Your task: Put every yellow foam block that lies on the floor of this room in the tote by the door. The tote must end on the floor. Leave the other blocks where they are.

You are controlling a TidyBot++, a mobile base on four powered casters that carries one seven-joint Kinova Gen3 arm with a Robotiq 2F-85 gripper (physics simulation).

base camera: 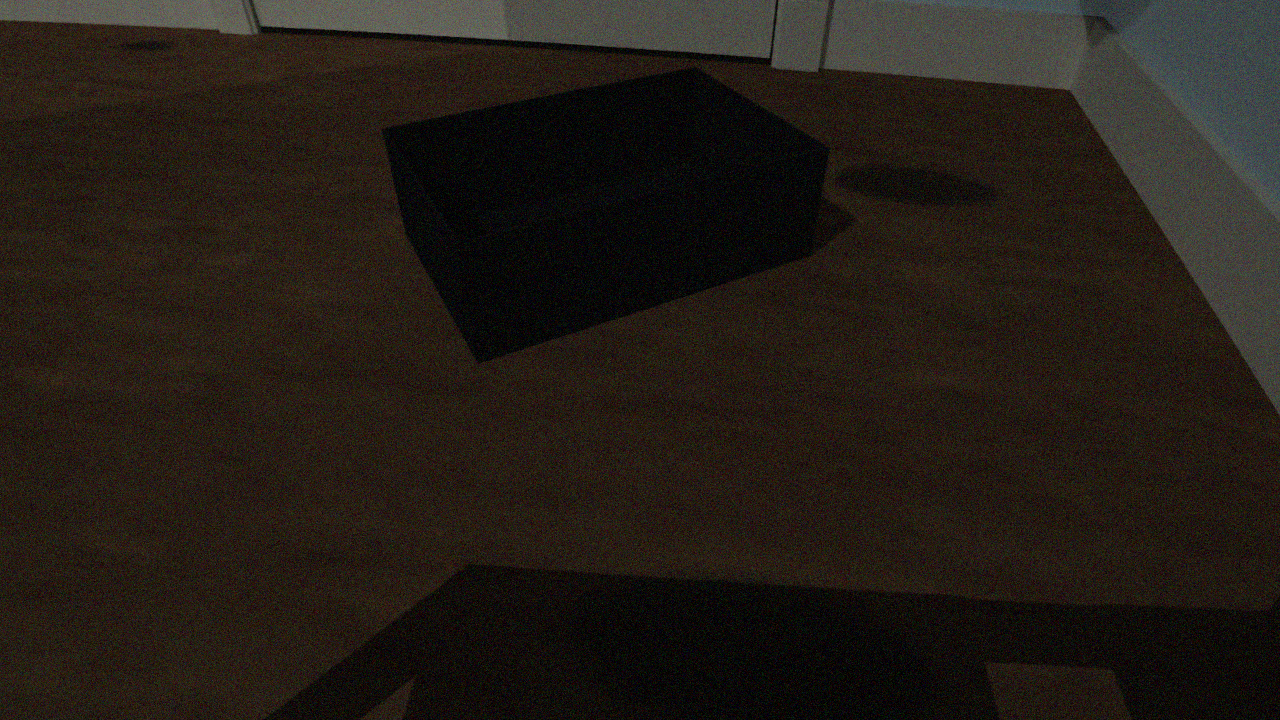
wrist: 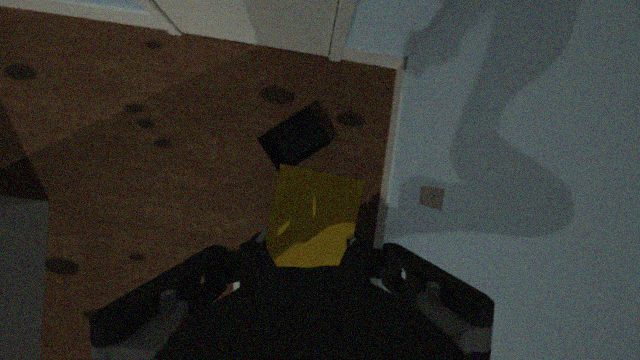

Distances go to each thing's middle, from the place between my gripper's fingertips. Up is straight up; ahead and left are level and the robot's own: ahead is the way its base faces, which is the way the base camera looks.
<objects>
Now: hand 790 mm above the dark tote [base camera: 535,219], 220 mm short of it and 60 mm to the right of it.
</objects>
